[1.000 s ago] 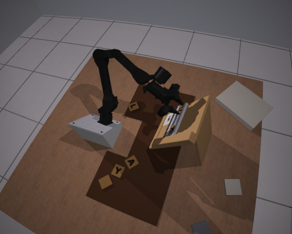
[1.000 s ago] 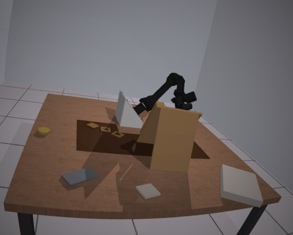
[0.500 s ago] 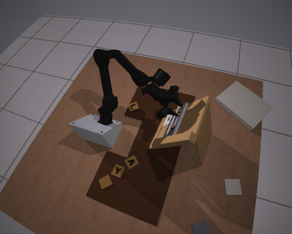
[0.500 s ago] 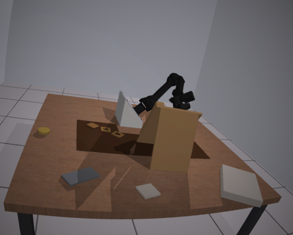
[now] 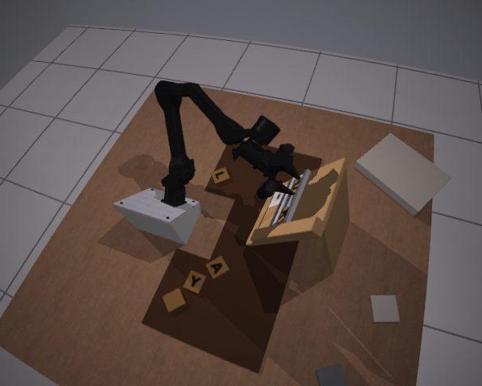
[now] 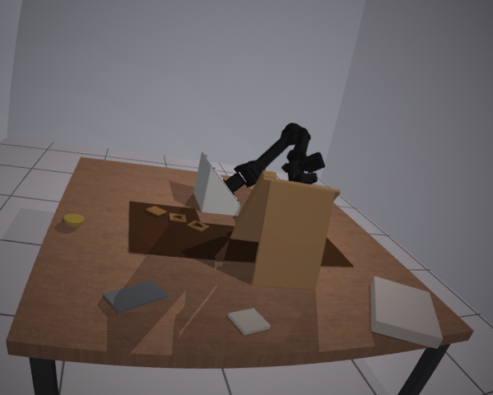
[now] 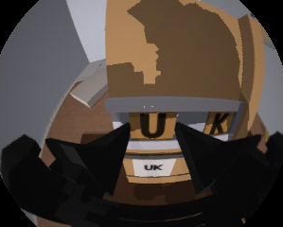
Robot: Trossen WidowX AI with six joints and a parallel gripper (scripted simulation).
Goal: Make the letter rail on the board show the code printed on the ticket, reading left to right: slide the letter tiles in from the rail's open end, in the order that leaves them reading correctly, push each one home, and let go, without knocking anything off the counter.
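Now: gripper tip 50 mm past the white ticket, 10 mm to the left of it and 80 mm above it. Round my gripper tip: dark brown mat 160 mm behind, 170 mm to the right, 150 mm below; then small white pad 380 mm ahead, 190 mm to the right, 150 mm below; then white slab 310 mm ahead, 300 mm to the left, 140 mm below.
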